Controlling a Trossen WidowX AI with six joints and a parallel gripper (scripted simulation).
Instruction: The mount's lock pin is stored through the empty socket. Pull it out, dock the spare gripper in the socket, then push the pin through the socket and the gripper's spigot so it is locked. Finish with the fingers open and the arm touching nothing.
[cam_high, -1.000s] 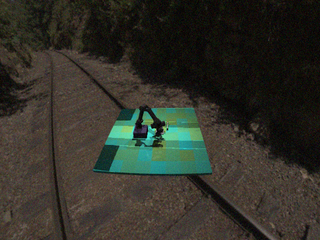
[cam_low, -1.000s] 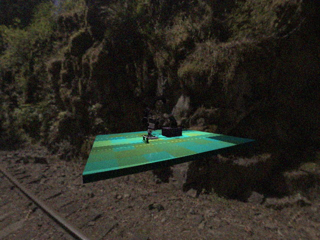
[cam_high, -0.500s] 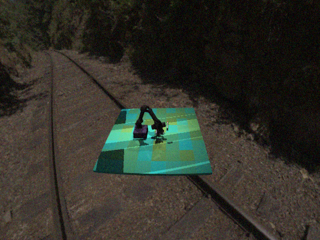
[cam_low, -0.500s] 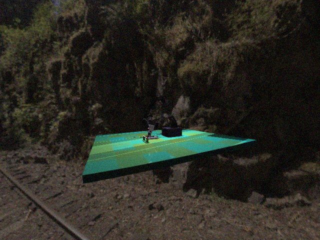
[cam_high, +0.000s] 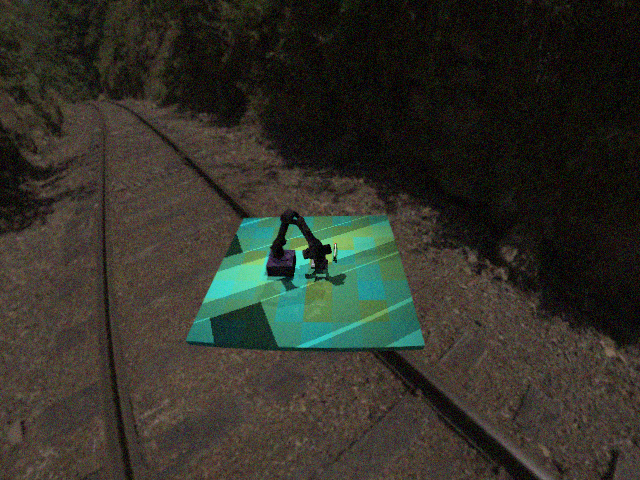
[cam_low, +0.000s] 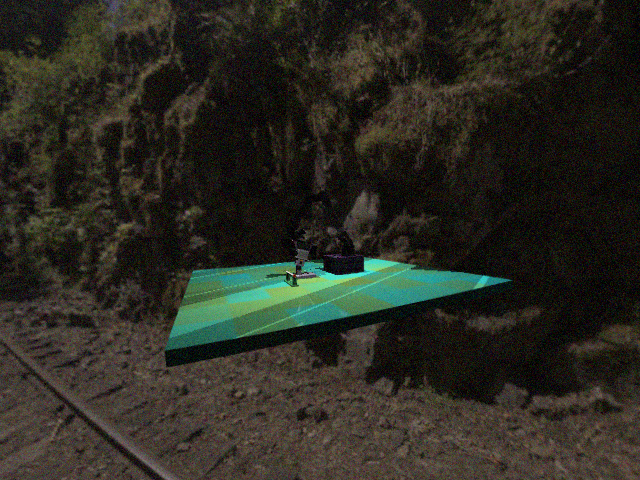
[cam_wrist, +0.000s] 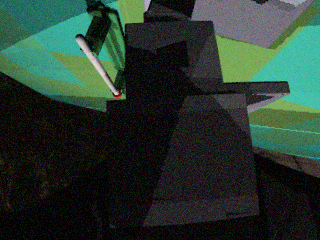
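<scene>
The spare gripper is 10 mm to the right of my gripper tip. Round my gripper tip: mount (10 mm to the right, 70 mm below).
</scene>
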